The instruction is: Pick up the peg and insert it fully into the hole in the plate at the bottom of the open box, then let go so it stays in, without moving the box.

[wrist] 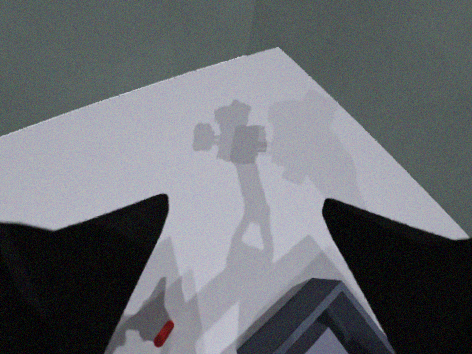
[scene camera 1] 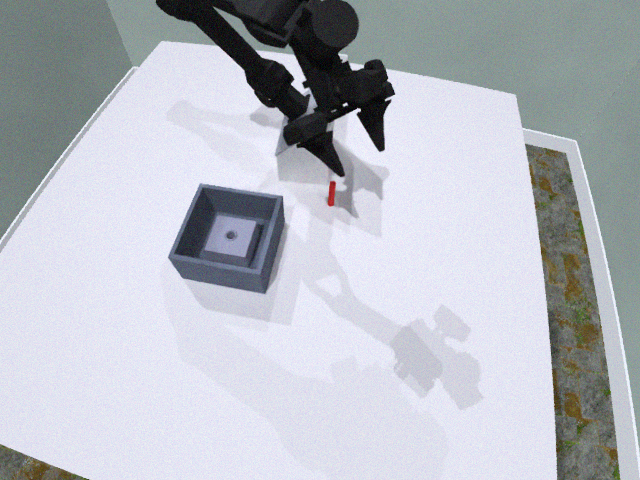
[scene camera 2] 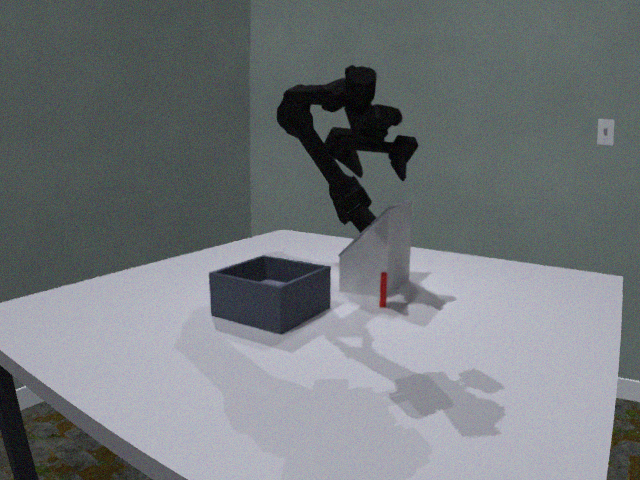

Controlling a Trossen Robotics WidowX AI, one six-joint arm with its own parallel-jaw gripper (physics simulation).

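Places are measured from the arm's base along level axes (x ahead, y left, z up), in centimetres.
Pixels of known places: gripper, fingertip midpoint: [wrist: 246, 204] [scene camera 1: 363, 163] [scene camera 2: 383, 178]; arm's base at its link origin: [scene camera 1: 299, 109] [scene camera 2: 373, 230].
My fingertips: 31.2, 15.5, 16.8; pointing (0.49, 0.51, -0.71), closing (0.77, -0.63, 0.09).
For each thing: its top centre in the pictures, then the offset to it from my fingertips, as dx, dy, dz. "spot": a spot on its surface instead. Level surfaces: height alone.
- red peg at its top centre: [wrist: 159, 341] [scene camera 2: 384, 273] [scene camera 1: 332, 183] -14.1, -5.0, -22.7
- open dark blue-grey box at its top centre: [scene camera 1: 227, 225] [scene camera 2: 270, 269] +1.7, -25.0, -20.9
- pale plate at its top centre: [scene camera 1: 230, 234] +1.7, -25.0, -24.6
- round hole at a spot on its surface: [scene camera 1: 231, 235] spot: +0.9, -25.3, -26.4
- white table at its surface level: dz -30.7
The red peg [scene camera 1: 331, 193] [scene camera 2: 383, 289] [wrist: 164, 333] stands upright on the table, close to the wedge-shaped arm mount. The open dark blue-grey box [scene camera 1: 222, 274] [scene camera 2: 245, 297] [wrist: 292, 317] stands to the left of the peg in both scene views. The pale plate [scene camera 1: 219, 230] lies at the bottom of the box, with the round hole [scene camera 1: 231, 235] near its middle. My gripper [scene camera 1: 362, 163] [scene camera 2: 382, 178] [wrist: 246, 204] is open with nothing between its fingers. It hangs high above the table, well above the peg, and points downward at a tilt.
The grey wedge-shaped arm mount [scene camera 2: 364, 266] stands behind the peg and rises higher than the box walls. The box walls stand well above the plate on all sides. The white table [scene camera 1: 465, 232] [scene camera 2: 542, 330] [wrist: 125, 165] carries broad arm shadows.
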